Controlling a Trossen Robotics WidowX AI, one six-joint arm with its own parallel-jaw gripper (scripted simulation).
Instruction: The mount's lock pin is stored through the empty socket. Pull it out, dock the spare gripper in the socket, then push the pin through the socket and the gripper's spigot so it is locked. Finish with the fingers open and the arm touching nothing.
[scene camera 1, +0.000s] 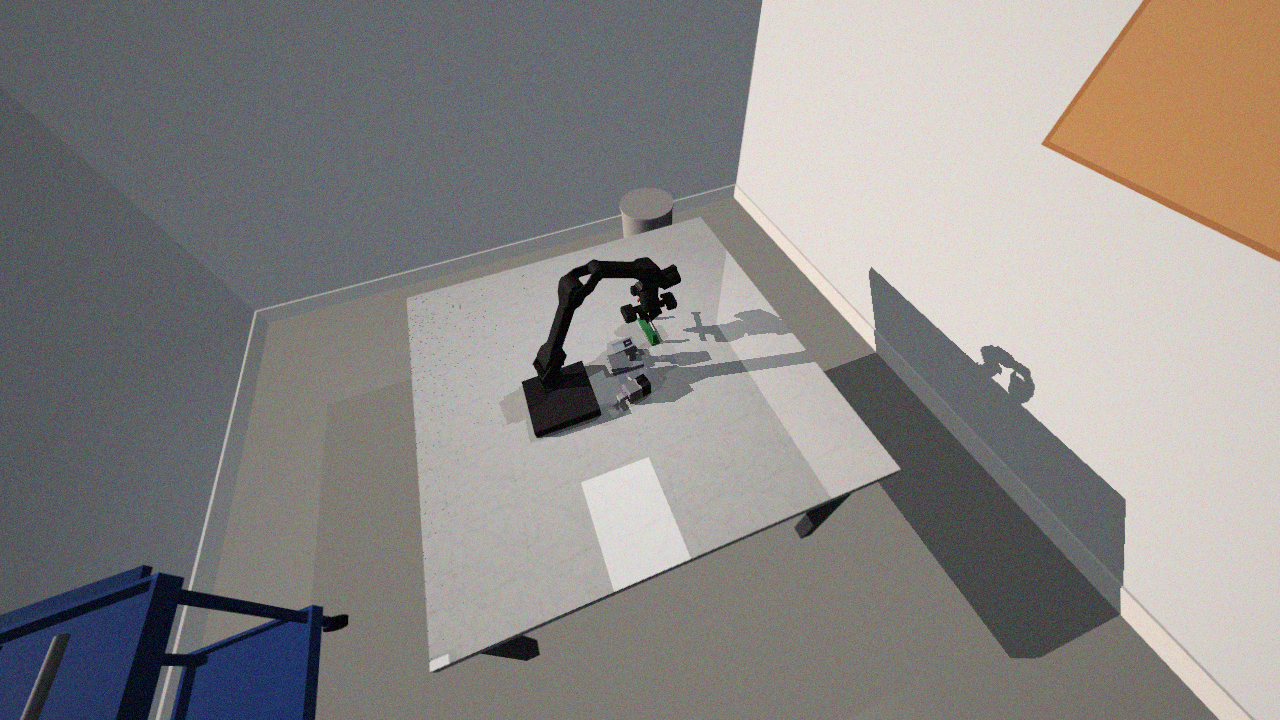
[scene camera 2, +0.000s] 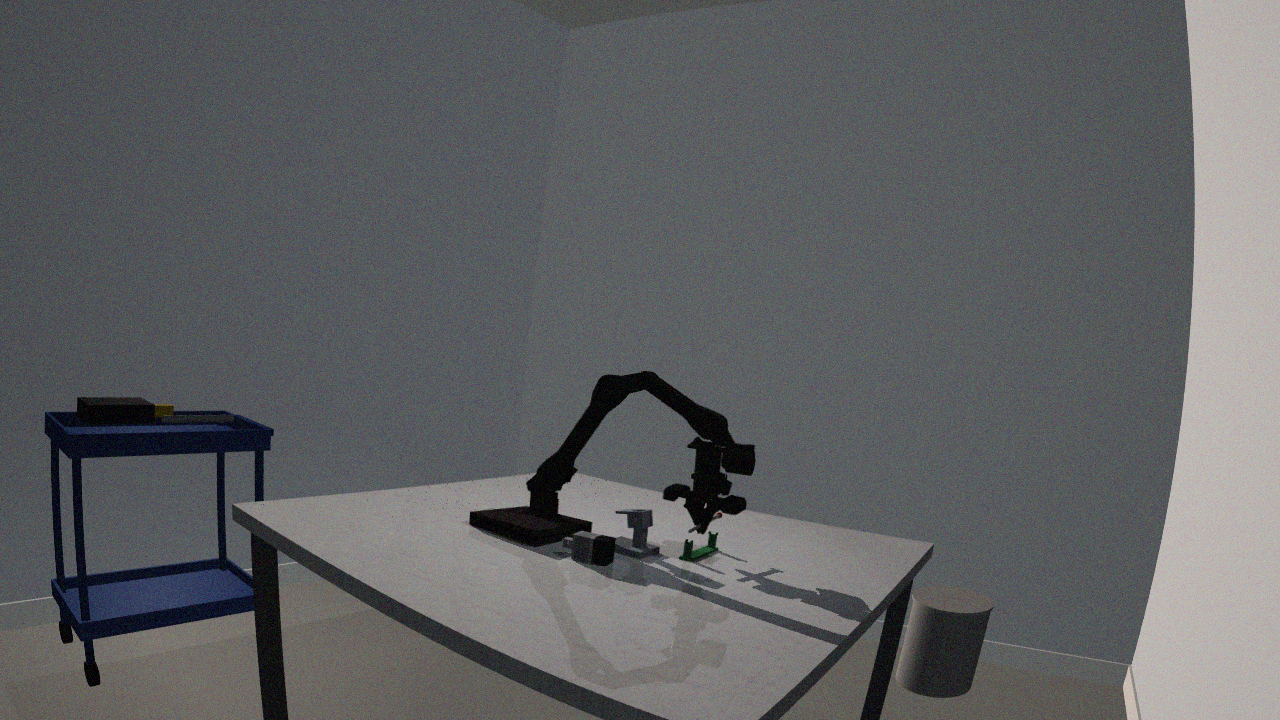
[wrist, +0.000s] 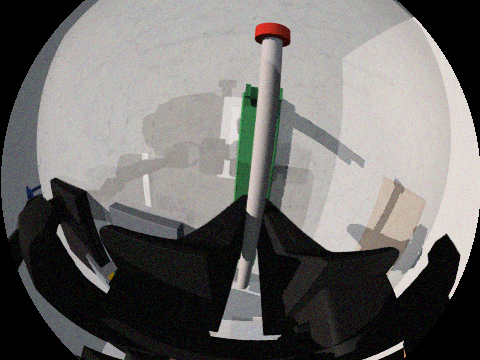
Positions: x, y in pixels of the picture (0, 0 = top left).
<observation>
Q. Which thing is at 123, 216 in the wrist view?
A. A grey mount.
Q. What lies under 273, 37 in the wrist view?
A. A lock pin.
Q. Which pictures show the gripper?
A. Scene camera 1, scene camera 2 and the wrist view: all of them.
</observation>
